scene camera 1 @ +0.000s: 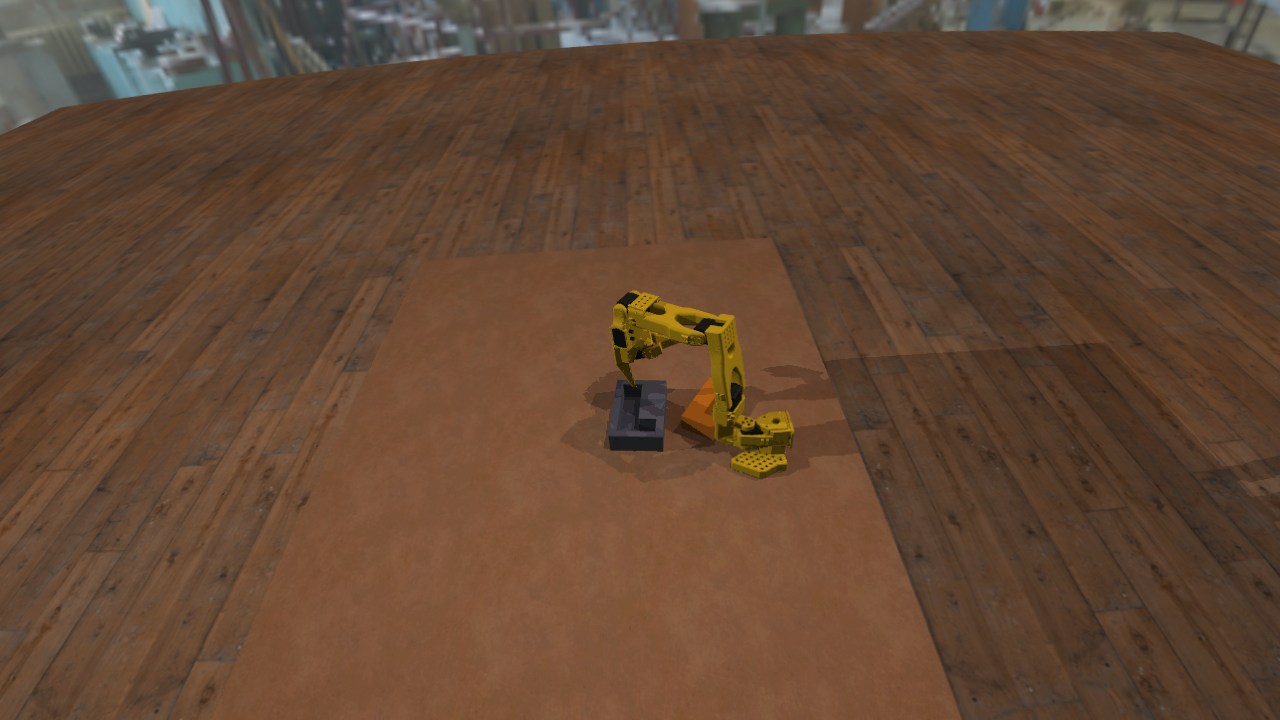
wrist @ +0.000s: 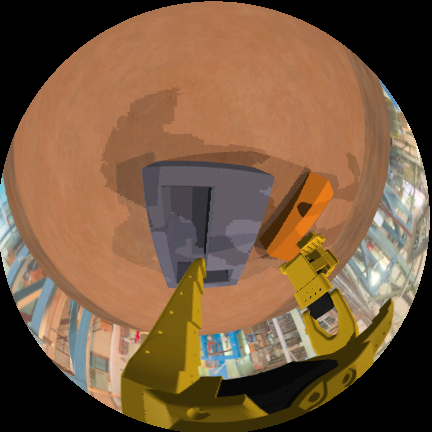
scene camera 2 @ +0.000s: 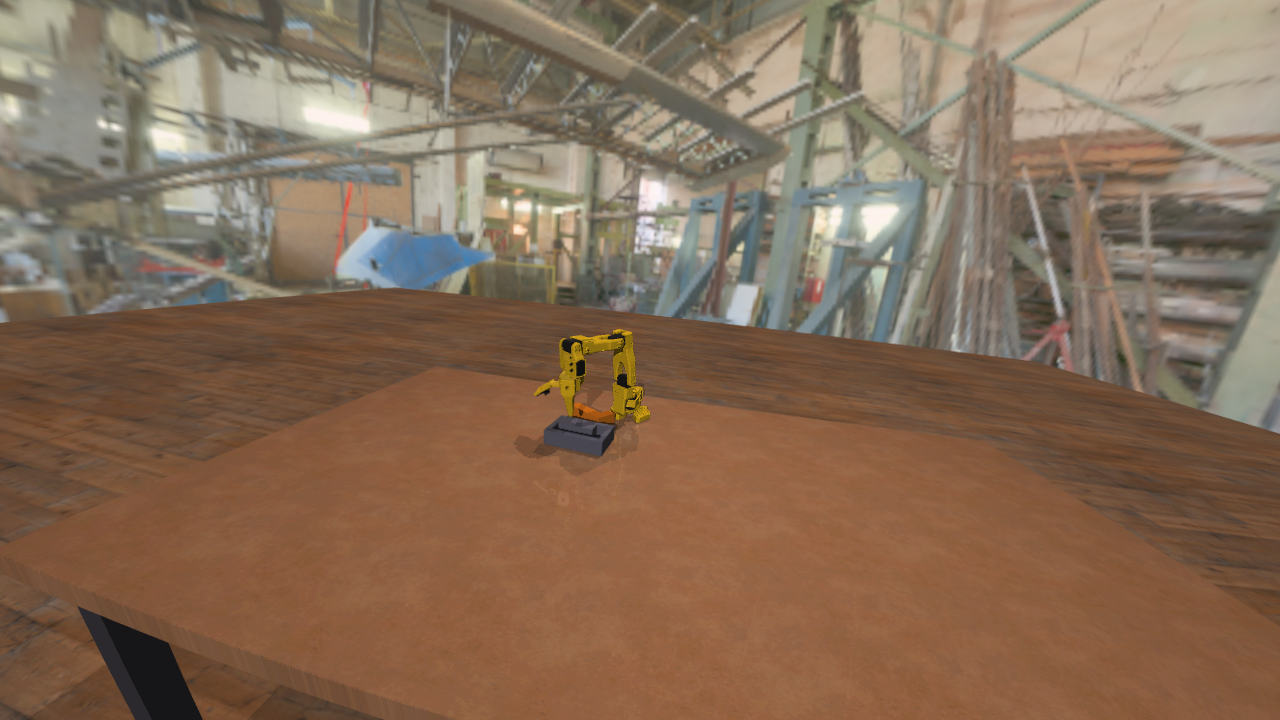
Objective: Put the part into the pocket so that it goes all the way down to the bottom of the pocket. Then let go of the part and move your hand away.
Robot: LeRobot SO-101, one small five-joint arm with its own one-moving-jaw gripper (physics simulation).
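Frame: origin at the arm's base, x down, y left, z ahead, level; millimetres.
Where they show: hand, its tool point: (scene camera 1: 635, 384) (wrist: 204, 264) (scene camera 2: 571, 414); arm's base, origin of its link: (scene camera 1: 744, 453) (scene camera 2: 628, 418).
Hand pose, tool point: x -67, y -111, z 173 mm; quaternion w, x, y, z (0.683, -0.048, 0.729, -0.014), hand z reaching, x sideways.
Things, the pixels of their top centre, and the offset from my tool point. "*": a spot on its surface instead. Level surfaces: height alone.
- orange part, centre of its top: (wrist: 309, 228) (scene camera 1: 711, 401) (scene camera 2: 592, 408) dx +34, dy +17, dz -128 mm
- dark grey block, centre of its top: (wrist: 205, 252) (scene camera 1: 638, 406) (scene camera 2: 580, 427) dx +31, dy +23, dz -3 mm
- pocket, a spot on its surface: (wrist: 187, 200) * dx +62, dy -13, dz +10 mm
- brown table top, height of its surface: dx +67 mm
The orange part (scene camera 1: 699, 413) (scene camera 2: 594, 413) (wrist: 291, 227) lies on the brown table top, outside the pocket. It is turned at an angle to the dark grey block (scene camera 1: 636, 441) (scene camera 2: 572, 439) (wrist: 235, 200) and lies between that block and the arm's base. A strip of table separates the two in scene camera 1. The pocket (wrist: 187, 200) in the block shows its bare inner floor and walls. My gripper (scene camera 1: 643, 368) (scene camera 2: 554, 403) (wrist: 296, 280) is wide open and empty. Its fixed jaw points down at one end of the pocket; whether the tip touches the block is unclear.
The arm's yellow base (scene camera 1: 759, 463) (scene camera 2: 640, 414) (wrist: 312, 242) stands close beside the orange part, and the upright arm link hides some of the part in scene camera 1. The brown table top (scene camera 1: 501, 555) (scene camera 2: 716, 555) (wrist: 250, 75) extends around the block.
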